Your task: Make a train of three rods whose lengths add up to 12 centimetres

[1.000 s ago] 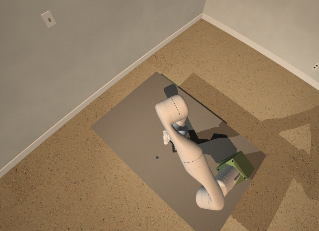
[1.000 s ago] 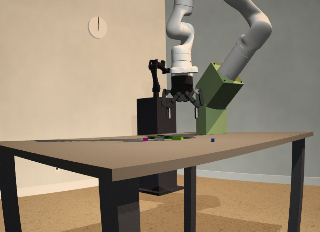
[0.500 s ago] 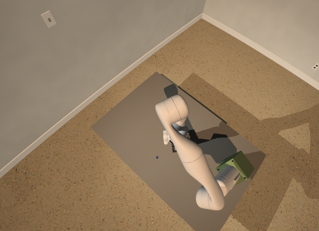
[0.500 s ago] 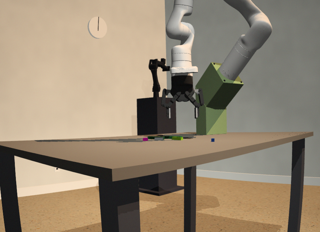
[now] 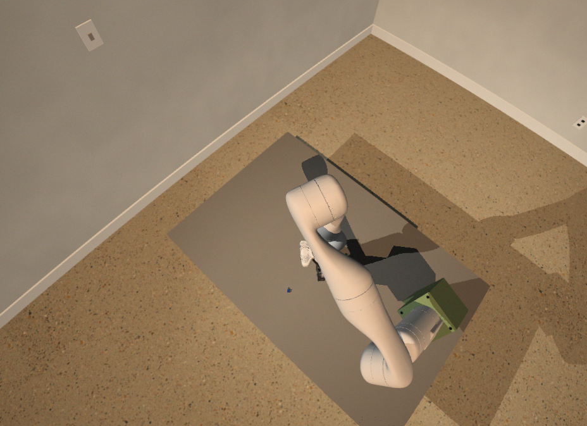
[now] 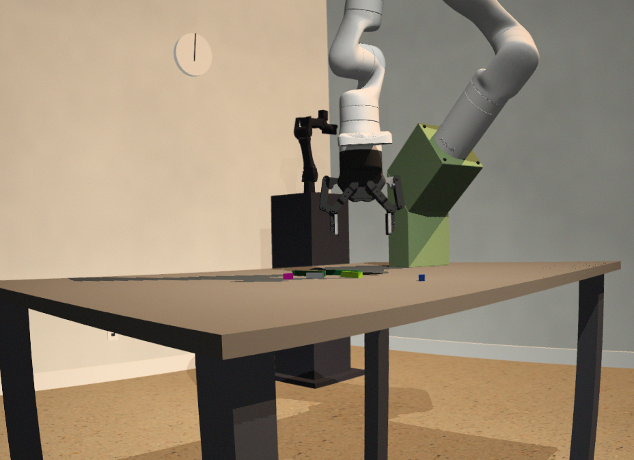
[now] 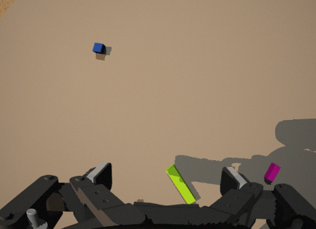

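My gripper is now 3 cm short of the blue rod, 14 cm to the right of it and 8 cm above it. Also, from my hand: magenta rod (8 cm ahead, 11 cm to the right, 8 cm below); lime rod (1 cm behind, 4 cm to the right, 8 cm below); grey rod (3 cm ahead, 8 cm to the right, 8 cm below).
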